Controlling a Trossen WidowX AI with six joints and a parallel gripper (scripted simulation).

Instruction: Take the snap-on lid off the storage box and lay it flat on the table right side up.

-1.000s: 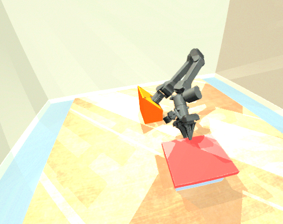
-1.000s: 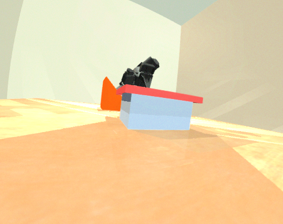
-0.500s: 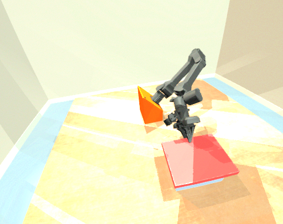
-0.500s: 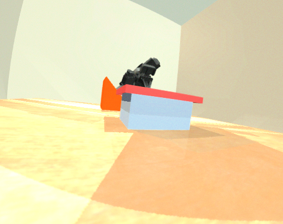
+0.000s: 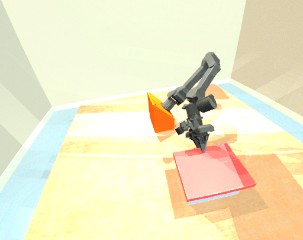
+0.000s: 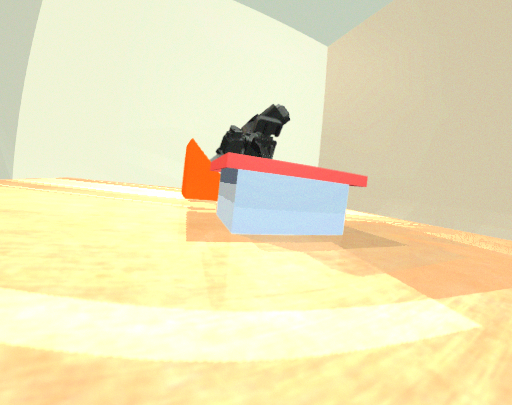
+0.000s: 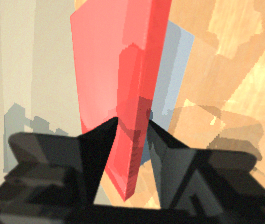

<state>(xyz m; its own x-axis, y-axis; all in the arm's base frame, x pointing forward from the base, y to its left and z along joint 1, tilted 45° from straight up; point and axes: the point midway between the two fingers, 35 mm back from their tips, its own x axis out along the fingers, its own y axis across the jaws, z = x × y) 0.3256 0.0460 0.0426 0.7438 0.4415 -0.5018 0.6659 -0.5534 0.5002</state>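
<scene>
Right now the red lid is 80 mm ahead of my gripper tip and 10 mm above it. Also, from my gripper tip: light blue storage box 80 mm ahead, 40 mm below.
</scene>
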